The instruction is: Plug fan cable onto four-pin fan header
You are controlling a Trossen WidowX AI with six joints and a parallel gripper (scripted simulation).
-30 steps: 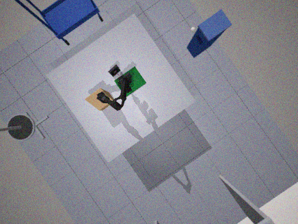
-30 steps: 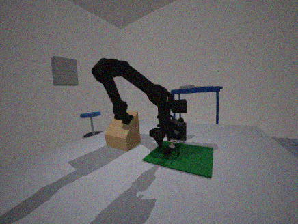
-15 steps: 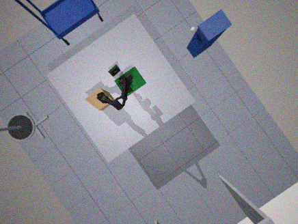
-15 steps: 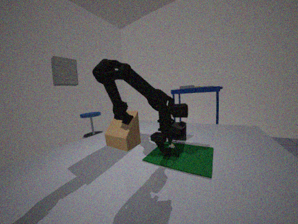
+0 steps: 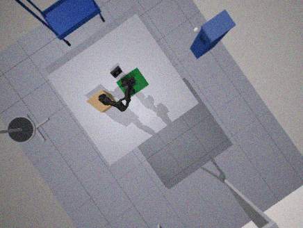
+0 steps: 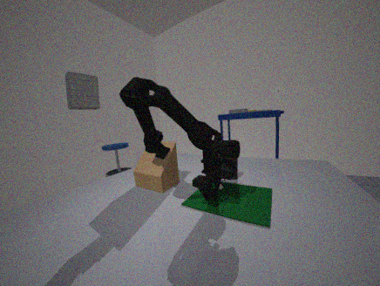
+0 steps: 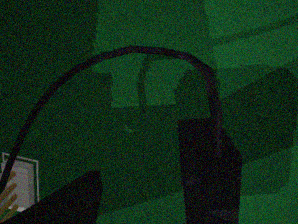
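My gripper tip is now 2 cm past the fan header, 10 cm to the right of it and 2 cm above it. The rest, counted from my gripper tip: green board 5 cm ahead, 4 cm to the left, 3 cm below; then black fan plug right at my gripper tip.
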